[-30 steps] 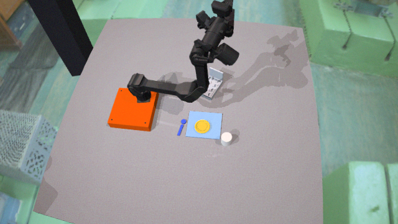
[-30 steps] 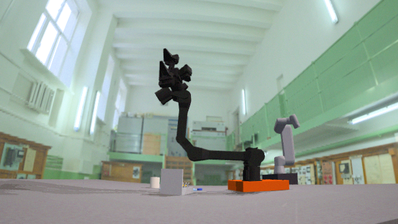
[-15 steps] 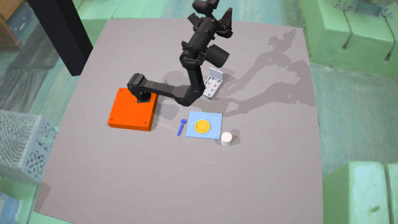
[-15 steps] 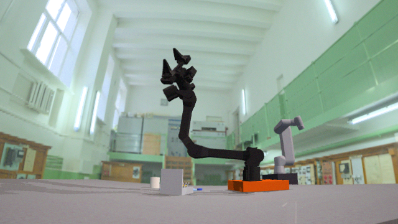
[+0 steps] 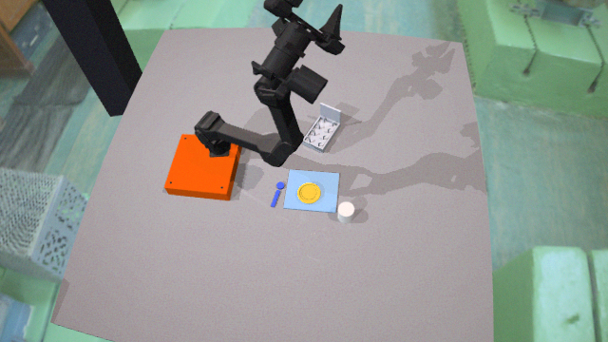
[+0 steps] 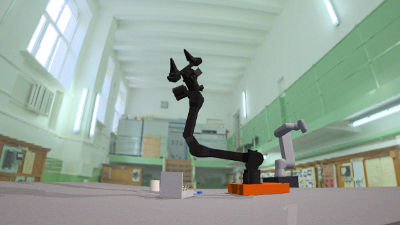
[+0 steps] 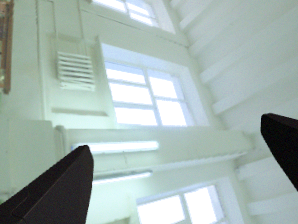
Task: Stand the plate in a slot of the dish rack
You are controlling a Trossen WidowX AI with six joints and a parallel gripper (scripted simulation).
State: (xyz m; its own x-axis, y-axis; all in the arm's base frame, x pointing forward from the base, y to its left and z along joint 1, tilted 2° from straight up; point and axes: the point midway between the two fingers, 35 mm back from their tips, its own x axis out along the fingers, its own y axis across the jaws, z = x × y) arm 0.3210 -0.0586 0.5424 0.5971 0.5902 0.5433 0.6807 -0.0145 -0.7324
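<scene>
The yellow plate is 590 mm below my gripper tip, 140 mm to the right of it and 70 mm behind it. The rest, counted from my gripper tip: white cup: 580 mm below, 210 mm to the right, 30 mm ahead; grey dish rack: 580 mm below, 80 mm to the left, 20 mm behind; light blue mat: 600 mm below, 120 mm to the right, 60 mm behind.
</scene>
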